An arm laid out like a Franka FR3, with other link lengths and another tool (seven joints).
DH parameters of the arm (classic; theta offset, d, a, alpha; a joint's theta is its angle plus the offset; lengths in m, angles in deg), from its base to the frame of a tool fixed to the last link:
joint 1: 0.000 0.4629 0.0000 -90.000
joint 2: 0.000 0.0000 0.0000 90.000
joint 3: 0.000 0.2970 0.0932 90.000
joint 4: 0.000 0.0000 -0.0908 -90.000
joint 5: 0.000 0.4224 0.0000 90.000
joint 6: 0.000 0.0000 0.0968 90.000
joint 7: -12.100 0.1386 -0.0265 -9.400
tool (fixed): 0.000 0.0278 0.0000 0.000
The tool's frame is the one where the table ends.
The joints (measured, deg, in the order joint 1, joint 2, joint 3, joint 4, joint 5, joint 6, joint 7), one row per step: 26.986, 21.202, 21.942, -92.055, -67.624, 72.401, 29.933; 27.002, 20.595, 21.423, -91.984, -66.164, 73.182, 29.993; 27.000, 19.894, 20.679, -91.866, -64.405, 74.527, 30.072; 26.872, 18.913, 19.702, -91.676, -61.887, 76.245, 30.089; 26.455, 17.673, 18.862, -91.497, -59.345, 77.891, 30.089; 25.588, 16.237, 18.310, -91.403, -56.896, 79.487, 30.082; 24.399, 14.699, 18.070, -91.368, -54.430, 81.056, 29.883; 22.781, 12.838, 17.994, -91.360, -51.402, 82.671, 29.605; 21.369, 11.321, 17.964, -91.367, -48.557, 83.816, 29.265; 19.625, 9.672, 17.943, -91.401, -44.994, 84.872, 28.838; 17.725, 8.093, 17.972, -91.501, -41.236, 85.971, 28.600; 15.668, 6.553, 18.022, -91.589, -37.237, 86.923, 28.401; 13.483, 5.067, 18.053, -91.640, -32.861, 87.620, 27.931; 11.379, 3.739, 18.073, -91.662, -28.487, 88.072, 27.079; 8.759, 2.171, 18.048, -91.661, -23.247, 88.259, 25.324; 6.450, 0.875, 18.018, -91.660, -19.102, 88.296, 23.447
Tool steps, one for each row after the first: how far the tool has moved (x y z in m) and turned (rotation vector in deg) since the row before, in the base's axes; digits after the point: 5 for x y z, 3 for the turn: 0.00048, -0.00206, 0.00261, 1.517, 0.251, -0.409; 0.00205, -0.00248, 0.00278, 2.076, 0.202, -0.305; 0.00288, -0.00425, 0.00446, 2.905, 0.334, -0.595; 0.00312, -0.00594, 0.00763, 3.082, 0.072, -0.787; 0.00352, -0.00799, 0.00981, 3.144, -0.164, -0.928; 0.00307, -0.00840, 0.01093, 3.196, -0.129, -0.828; 0.00250, -0.01042, 0.01344, 3.770, -0.127, -1.108; 0.00099, -0.00881, 0.01045, 3.234, 0.161, -1.048; 0.00043, -0.01090, 0.01058, 3.762, 0.455, -1.457; 0.00033, -0.01092, 0.00934, 3.959, 0.366, -1.636; 0.00001, -0.01149, 0.00907, 4.108, 0.405, -1.873; -0.00057, -0.01204, 0.00874, 4.277, 0.745, -1.929; -0.00109, -0.01111, 0.00793, 4.122, 1.022, -1.572; -0.00169, -0.01470, 0.01015, 4.772, 1.514, -1.391; -0.00117, -0.01368, 0.00913, 3.766, 1.140, -0.800
